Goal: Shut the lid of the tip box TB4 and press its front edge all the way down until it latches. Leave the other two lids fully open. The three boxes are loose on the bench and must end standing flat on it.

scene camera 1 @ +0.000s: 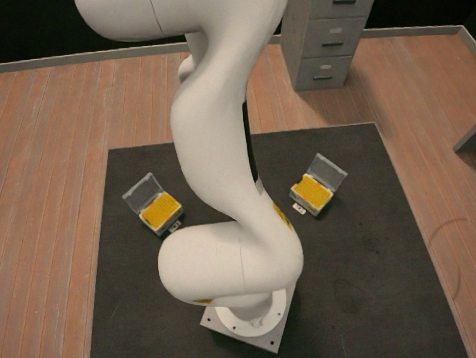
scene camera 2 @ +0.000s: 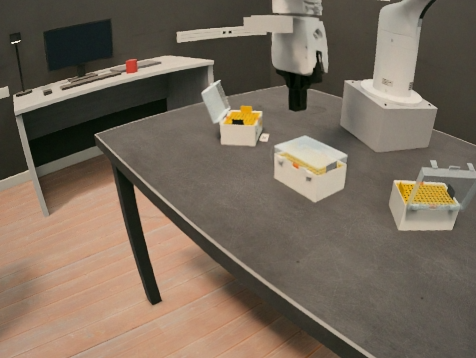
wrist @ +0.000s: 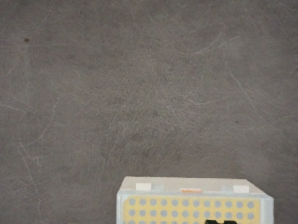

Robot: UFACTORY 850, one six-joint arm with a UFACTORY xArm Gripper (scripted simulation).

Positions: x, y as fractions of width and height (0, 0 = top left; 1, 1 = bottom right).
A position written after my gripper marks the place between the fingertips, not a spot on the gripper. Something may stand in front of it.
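Observation:
My gripper (scene camera 2: 0.62, 0.31) is visible to me, and so is a tip box (scene camera 2: 0.52, 0.38). I find the tip box again in scene camera 1 (scene camera 1: 0.63, 0.56), but in the wrist view the tip box is out of frame.

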